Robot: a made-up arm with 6 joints.
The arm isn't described. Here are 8 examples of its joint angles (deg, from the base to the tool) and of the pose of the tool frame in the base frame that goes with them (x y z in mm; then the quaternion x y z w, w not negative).
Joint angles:
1: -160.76 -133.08 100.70 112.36 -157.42 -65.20
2: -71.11 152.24 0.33 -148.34 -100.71 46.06
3: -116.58 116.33 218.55 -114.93 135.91 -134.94
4: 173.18 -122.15 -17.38 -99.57 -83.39 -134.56
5: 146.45 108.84 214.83 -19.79 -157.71 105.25
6: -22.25 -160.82 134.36 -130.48 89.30 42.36
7: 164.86 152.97 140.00 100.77 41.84 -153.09
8: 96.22 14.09 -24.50 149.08 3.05 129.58
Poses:
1: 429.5 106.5 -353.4 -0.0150 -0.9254 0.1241 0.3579
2: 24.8 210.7 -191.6 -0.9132 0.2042 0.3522 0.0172
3: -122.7 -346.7 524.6 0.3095 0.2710 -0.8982 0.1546
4: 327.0 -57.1 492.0 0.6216 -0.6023 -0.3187 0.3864
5: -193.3 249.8 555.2 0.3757 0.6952 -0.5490 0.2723
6: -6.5 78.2 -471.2 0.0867 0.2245 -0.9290 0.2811
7: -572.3 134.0 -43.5 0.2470 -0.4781 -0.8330 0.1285
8: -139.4 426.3 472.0 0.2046 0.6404 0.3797 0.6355
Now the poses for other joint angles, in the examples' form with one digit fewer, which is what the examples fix.
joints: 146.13 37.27 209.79 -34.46 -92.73 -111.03
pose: 170 -7 718 -0.303 -0.420 -0.738 0.432
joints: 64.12 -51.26 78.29 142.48 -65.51 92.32
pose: -343 -511 802 -0.391 0.415 -0.508 0.646
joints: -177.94 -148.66 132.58 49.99 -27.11 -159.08
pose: 45 71 -415 -0.321 0.462 0.485 0.669
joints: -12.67 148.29 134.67 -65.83 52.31 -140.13
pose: 544 -167 -231 -0.853 0.470 -0.177 0.140
